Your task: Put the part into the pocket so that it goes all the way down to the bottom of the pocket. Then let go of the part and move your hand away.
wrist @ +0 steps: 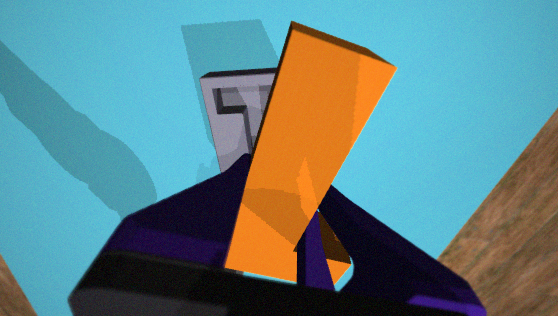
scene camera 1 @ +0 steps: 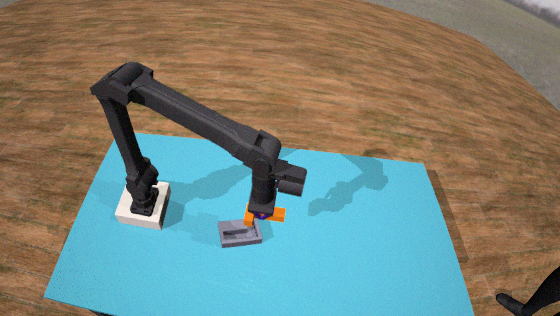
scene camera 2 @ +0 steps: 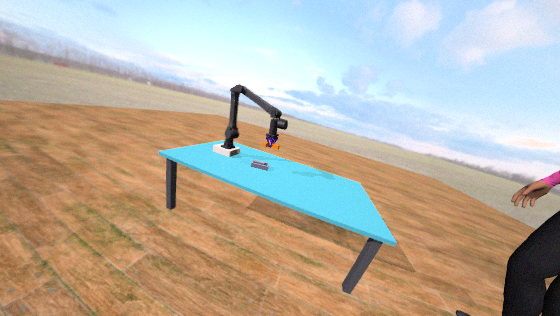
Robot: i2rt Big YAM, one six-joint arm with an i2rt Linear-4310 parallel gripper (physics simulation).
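Pixels of known places: gripper, fingertip midpoint: (wrist: 276, 171) (scene camera 1: 262, 214) (scene camera 2: 270, 146); arm's base, link origin: (scene camera 1: 145, 201) (scene camera 2: 228, 147).
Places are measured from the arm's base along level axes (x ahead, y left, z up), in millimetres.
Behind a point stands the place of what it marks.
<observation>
The orange part (scene camera 1: 277, 214) @[z 172, x 462, y -87 mm] (scene camera 2: 271, 145) (wrist: 310, 115) @[z 172, x 464, y -75 mm] is an angular piece with a long bar and a shorter piece to the side. My gripper (scene camera 1: 261, 216) @[z 141, x 421, y -72 mm] (scene camera 2: 271, 142) @[z 141, x 421, y -72 mm] (wrist: 276, 171) @[z 141, x 421, y -72 mm] is shut on it and holds it in the air, well above the table. The grey block (scene camera 1: 241, 244) @[z -42, x 370, y -86 mm] (scene camera 2: 260, 165) @[z -27, x 377, y -82 mm] (wrist: 230, 140) @[z -21, x 347, y -21 mm] with the stepped pocket stands on the table, lower than the part. In the wrist view the part's bar covers the block's right side and is turned relative to the block's edges. Part of the pocket floor shows in scene camera 1 and the wrist view.
The arm's white base (scene camera 1: 139, 220) @[z -10, x -2, y -77 mm] (scene camera 2: 220, 150) @[z -24, x -19, y -77 mm] stands on the blue table (scene camera 1: 350, 260) @[z -57, x 762, y -114 mm] (scene camera 2: 300, 192) @[z -57, x 745, y -221 mm], left of the block. Shadows of the arm lie across the table. A person (scene camera 2: 530, 255) stands beyond the table's right end, partly in view.
</observation>
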